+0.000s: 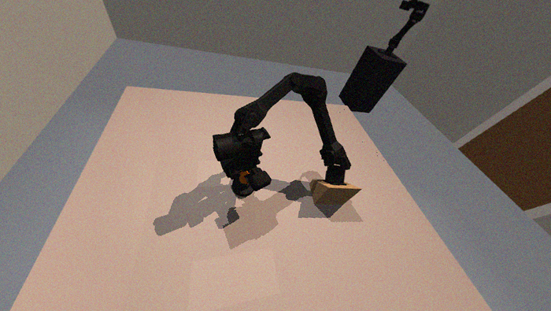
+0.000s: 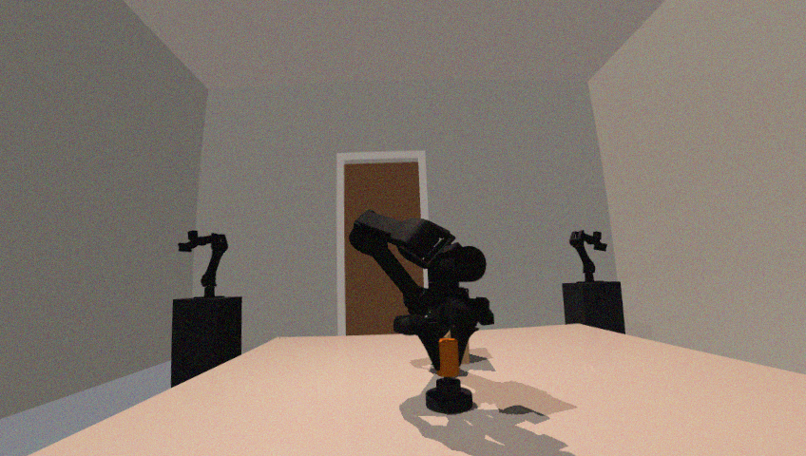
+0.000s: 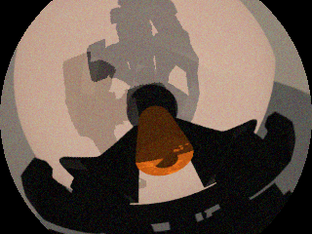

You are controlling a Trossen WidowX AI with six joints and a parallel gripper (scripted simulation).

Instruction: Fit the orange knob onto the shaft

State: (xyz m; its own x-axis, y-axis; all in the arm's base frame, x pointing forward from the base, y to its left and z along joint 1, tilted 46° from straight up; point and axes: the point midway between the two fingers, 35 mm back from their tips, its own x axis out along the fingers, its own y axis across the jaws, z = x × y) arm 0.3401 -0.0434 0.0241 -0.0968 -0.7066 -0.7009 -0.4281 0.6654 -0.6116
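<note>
Right now the pedestal is 30 mm below my gripper tip. From my gripper tip the other things lie so: orange knob: 20 mm above.
</note>
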